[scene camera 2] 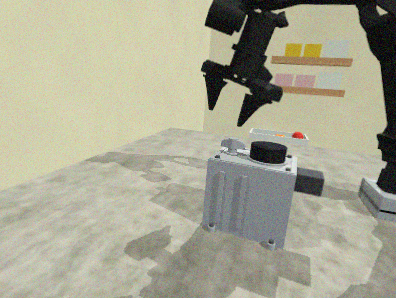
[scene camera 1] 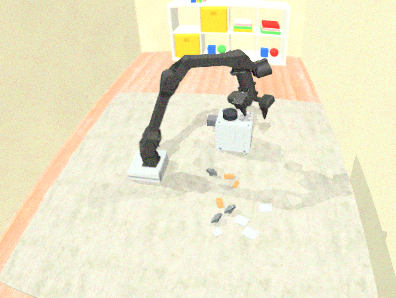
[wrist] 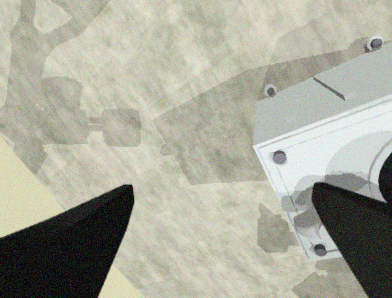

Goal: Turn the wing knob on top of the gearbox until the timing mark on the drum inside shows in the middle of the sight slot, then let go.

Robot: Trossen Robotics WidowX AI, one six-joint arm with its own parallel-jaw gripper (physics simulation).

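Frame: origin at the arm's base, x right, y back, z down, level; metres.
Where they show: gripper, fingertip midpoint: (scene camera 2: pixel 224 117) (scene camera 1: pixel 255 117) (wrist: pixel 222 192); arm's base, link origin: (scene camera 2: pixel 395 191) (scene camera 1: pixel 151 161).
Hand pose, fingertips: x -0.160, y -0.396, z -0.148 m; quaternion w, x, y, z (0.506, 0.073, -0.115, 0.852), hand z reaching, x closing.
Observation:
Each offset is from my fingertips to the top centre of the thing. "spot": to the spot under its first point. Level surfaces: height alone.
The light grey gearbox @(dz +0.024, dx -0.069, dy +0.107 m) (scene camera 1: pixel 234 136) (scene camera 2: pixel 250 200) (wrist: pixel 285 120) stands upright on the floor mat. Its small grey wing knob @(dz +0.024, dx -0.067, dy +0.039 m) (scene camera 2: pixel 233 145) (wrist: pixel 307 219) is on top beside a round black cap @(spot: dz +0.031, dx -0.049, dy +0.103 m) (scene camera 1: pixel 230 114) (scene camera 2: pixel 268 152) (wrist: pixel 387 177). In the wrist view the knob is in shade, close to the right finger and partly hidden. My gripper (scene camera 1: pixel 255 117) (scene camera 2: pixel 227 117) (wrist: pixel 222 192) is open and empty, with its fingertips above the knob's level in scene camera 2's view. Two upright strips show on a side wall in that view; I cannot make out the sight slot or timing mark.
A dark block @(spot: dz +0.071, dx -0.051, dy +0.180 m) (scene camera 1: pixel 212 120) (scene camera 2: pixel 309 182) sticks out from the gearbox's side. Orange pieces @(dz +0.189, dx +0.147, dy +0.081 m) (scene camera 1: pixel 229 176), dark grey pieces @(dz +0.168, dx +0.316, dy +0.054 m) (scene camera 1: pixel 229 209) and white squares @(dz +0.193, dx +0.399, dy -0.028 m) (scene camera 1: pixel 250 233) lie on the mat @(dz +0.195 m) (scene camera 1: pixel 100 225). A white tray (scene camera 2: pixel 254 132) with a red ball (scene camera 2: pixel 298 135) stands behind the gearbox.

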